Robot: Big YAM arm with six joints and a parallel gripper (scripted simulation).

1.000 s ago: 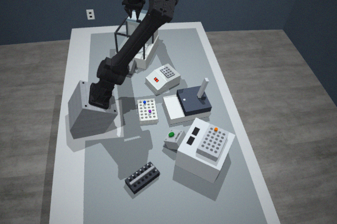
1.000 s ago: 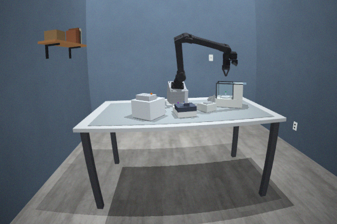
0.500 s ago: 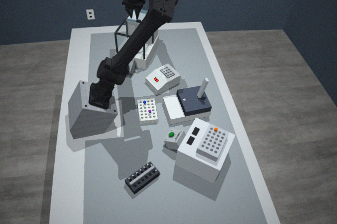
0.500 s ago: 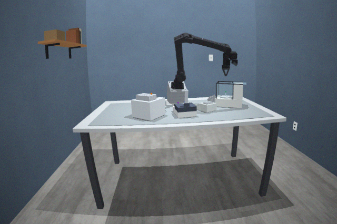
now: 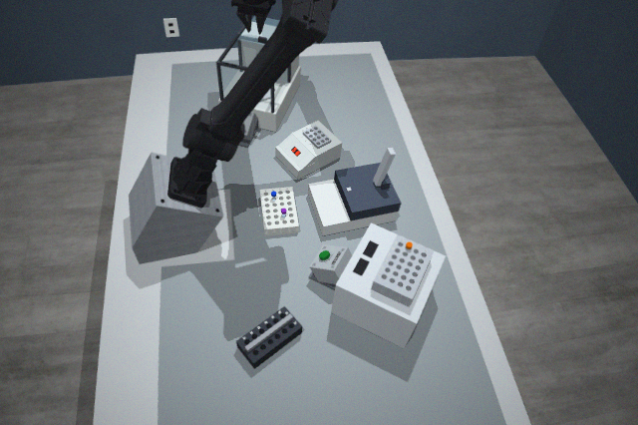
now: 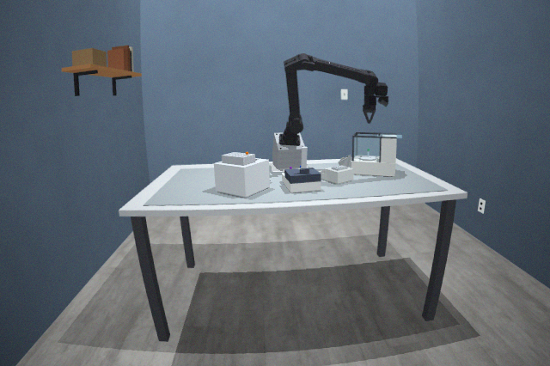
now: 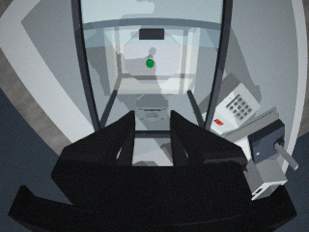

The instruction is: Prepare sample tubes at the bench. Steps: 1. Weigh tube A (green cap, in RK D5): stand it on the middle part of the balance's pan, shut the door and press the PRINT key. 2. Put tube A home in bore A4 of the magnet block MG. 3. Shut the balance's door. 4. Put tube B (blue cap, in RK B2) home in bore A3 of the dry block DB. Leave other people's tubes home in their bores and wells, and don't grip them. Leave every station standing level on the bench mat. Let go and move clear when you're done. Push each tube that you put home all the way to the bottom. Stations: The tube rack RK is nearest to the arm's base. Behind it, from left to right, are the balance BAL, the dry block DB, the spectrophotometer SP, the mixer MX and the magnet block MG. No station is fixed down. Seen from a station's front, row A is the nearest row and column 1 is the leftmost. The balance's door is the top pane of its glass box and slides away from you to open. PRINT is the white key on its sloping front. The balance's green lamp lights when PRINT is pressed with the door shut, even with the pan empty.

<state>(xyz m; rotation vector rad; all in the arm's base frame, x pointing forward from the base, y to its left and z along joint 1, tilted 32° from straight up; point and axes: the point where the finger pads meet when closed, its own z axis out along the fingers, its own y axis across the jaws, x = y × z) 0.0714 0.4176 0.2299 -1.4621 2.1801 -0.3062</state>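
My gripper is now 3 cm short of the balance door, 8 cm to the right of it and 7 cm above it. From my hand the other things lie so: white tube rack: 5 cm ahead, 41 cm to the right, 27 cm below; then dry block DB: 14 cm ahead, 21 cm to the right, 25 cm below; then tube B: 4 cm ahead, 38 cm to the right, 25 cm below.
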